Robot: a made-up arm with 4 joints. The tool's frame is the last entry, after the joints.
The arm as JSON. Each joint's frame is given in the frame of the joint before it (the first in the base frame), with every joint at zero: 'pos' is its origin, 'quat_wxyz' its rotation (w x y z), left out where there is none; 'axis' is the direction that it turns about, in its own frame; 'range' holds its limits. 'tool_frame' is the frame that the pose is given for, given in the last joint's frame.
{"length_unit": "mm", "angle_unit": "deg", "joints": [
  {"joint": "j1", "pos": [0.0, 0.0, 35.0], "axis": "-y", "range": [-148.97, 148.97]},
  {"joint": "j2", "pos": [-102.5, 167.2, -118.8], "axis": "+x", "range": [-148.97, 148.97]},
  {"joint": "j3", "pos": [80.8, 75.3, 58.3], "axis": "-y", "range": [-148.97, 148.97]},
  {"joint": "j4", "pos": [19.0, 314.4, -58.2], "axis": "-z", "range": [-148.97, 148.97]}
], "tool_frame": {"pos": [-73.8, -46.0, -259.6]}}
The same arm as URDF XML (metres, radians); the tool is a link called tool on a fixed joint. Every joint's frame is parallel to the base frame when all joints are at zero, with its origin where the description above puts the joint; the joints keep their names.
<robot name="arm">
<joint name="j1" type="revolute"><parent link="base"/><child link="link1"/><origin xyz="0 0 0.035" rpy="0 0 0"/><axis xyz="0 -1 0"/><limit lower="-2.6" upper="2.6"/></joint>
<joint name="j2" type="revolute"><parent link="link1"/><child link="link2"/><origin xyz="-0.1025 0.1672 -0.1188" rpy="0 0 0"/><axis xyz="1 0 0"/><limit lower="-2.6" upper="2.6"/></joint>
<joint name="j3" type="revolute"><parent link="link2"/><child link="link3"/><origin xyz="0.0808 0.0753 0.0583" rpy="0 0 0"/><axis xyz="0 -1 0"/><limit lower="-2.6" upper="2.6"/></joint>
<joint name="j4" type="revolute"><parent link="link3"/><child link="link4"/><origin xyz="0.019 0.3144 -0.0582" rpy="0 0 0"/><axis xyz="0 0 -1"/><limit lower="-2.6" upper="2.6"/></joint>
<joint name="tool_joint" type="fixed"><parent link="link4"/><child link="tool"/><origin xyz="-0.0738 -0.046 -0.2596" rpy="0 0 0"/></joint>
<link name="base"/>
<link name="link1"/>
<link name="link2"/>
<link name="link3"/>
<link name="link4"/>
<link name="tool"/>
</robot>

